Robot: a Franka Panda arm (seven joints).
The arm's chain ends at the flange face. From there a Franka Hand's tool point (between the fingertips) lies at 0.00 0.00 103.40 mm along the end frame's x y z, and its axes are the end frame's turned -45 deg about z.
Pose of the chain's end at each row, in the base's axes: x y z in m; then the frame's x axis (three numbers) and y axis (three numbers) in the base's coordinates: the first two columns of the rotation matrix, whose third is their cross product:
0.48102, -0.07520, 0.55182, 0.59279, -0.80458, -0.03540, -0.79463, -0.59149, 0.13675
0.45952, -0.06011, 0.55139, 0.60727, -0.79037, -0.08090, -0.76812, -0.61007, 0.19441
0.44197, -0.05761, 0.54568, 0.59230, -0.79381, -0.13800, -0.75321, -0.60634, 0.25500
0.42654, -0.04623, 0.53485, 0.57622, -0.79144, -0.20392, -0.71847, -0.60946, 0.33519
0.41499, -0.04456, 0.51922, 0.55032, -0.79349, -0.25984, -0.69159, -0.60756, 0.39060
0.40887, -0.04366, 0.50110, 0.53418, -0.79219, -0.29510, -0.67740, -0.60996, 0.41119
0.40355, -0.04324, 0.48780, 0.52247, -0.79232, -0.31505, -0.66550, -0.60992, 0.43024
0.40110, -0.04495, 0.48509, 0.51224, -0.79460, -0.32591, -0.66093, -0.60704, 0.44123
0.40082, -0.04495, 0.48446, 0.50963, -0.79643, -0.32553, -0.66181, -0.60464, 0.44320
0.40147, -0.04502, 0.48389, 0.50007, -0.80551, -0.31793, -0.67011, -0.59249, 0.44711
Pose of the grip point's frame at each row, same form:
0.46748, -0.08067, 0.44946, 0.98105, -0.15068, -0.12173, -0.14272, -0.98717, 0.07167
0.43853, -0.06589, 0.45031, 0.97255, -0.12749, -0.19467, -0.11374, -0.99026, 0.08026
0.41239, -0.06248, 0.44672, 0.95142, -0.13256, -0.27789, -0.11378, -0.99006, 0.08273
0.38626, -0.05105, 0.43974, 0.91548, -0.12868, -0.38121, -0.10059, -0.99059, 0.09282
0.36662, -0.04821, 0.42791, 0.87816, -0.13147, -0.45993, -0.09989, -0.99069, 0.09246
0.35658, -0.04570, 0.41192, 0.85672, -0.12886, -0.49942, -0.10127, -0.99147, 0.08209
0.34843, -0.04480, 0.40033, 0.84002, -0.12898, -0.52700, -0.10114, -0.99153, 0.08145
0.34439, -0.04605, 0.39863, 0.82956, -0.13262, -0.54245, -0.10514, -0.99111, 0.08154
0.34397, -0.04603, 0.39810, 0.82833, -0.13562, -0.54357, -0.10761, -0.99071, 0.08321
0.34475, -0.04611, 0.39744, 0.82744, -0.15063, -0.54096, -0.12024, -0.98854, 0.09134

